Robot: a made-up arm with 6 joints.
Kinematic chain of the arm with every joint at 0, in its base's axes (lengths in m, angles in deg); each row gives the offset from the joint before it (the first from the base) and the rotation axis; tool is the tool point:
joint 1: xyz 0 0 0.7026 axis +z
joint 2: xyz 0.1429 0 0 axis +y
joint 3: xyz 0 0 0.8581 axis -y
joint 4: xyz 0 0 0.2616 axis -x
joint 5: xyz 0.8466 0 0 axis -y
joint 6: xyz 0.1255 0 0 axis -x
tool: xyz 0 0 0
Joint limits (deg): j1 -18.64..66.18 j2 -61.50..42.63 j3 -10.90..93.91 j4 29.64..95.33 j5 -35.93..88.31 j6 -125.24..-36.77
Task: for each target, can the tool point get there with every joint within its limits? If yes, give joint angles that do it. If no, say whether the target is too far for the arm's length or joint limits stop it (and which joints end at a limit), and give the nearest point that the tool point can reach.
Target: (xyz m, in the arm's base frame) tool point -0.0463 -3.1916 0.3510
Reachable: no: too far | nearest point -0.5731 -1.4797 1.2625 | short by 2.010 m
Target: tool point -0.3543 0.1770 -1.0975
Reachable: no: joint limits stop it (at a limit: joint 1, joint 2, joint 3, joint 4, joint 5) | nearest point 0.6175 1.3087 0.6889 | short by 2.327 m
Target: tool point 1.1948 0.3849 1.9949
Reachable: yes | joints 15.95 15.11 27.02 77.81 19.91 -101.98
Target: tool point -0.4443 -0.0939 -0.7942
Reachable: no: joint limits stop it (at a limit: joint 2, joint 3, joint 4, joint 5) | nearest point -1.5066 -0.3184 1.1289 | short by 2.208 m
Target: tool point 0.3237 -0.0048 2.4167
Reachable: yes | joints 3.61 -18.18 30.27 89.00 -11.57 -77.58
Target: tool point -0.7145 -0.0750 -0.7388
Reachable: no: joint limits stop it (at a limit: joint 2, joint 3, joint 4, joint 5) | nearest point -1.5315 -0.1608 1.1289 | short by 2.040 m
